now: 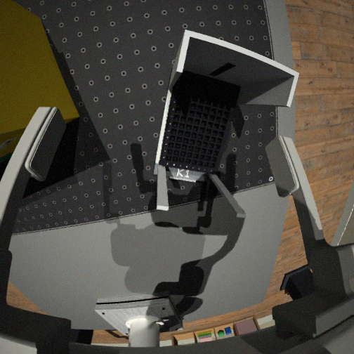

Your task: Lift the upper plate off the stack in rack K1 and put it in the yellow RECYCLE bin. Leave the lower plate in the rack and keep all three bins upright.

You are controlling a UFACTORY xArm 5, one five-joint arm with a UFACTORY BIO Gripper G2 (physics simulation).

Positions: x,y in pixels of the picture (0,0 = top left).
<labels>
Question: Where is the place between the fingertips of the gripper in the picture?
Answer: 175,124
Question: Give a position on a black well plate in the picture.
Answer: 200,111
</labels>
